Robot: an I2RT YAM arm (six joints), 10 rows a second.
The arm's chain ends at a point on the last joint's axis. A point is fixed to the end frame.
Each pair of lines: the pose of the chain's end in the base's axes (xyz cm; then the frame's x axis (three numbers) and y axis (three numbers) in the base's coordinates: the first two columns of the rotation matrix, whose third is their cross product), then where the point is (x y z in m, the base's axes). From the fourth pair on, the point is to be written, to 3 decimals.
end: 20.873 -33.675 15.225 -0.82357 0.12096 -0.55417 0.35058 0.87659 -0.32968
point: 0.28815 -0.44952 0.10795
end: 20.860 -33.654 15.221 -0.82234 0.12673 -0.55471 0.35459 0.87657 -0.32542
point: 0.28762 -0.44944 0.10752
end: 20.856 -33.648 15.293 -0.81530 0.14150 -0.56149 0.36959 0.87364 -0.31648
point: 0.28644 -0.45017 0.10826
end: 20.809 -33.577 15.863 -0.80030 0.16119 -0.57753 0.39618 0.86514 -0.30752
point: 0.284 -0.451 0.115
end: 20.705 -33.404 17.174 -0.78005 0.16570 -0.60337 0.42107 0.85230 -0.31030
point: 0.282 -0.452 0.133
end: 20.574 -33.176 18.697 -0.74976 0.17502 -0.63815 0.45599 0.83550 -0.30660
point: 0.279 -0.452 0.153
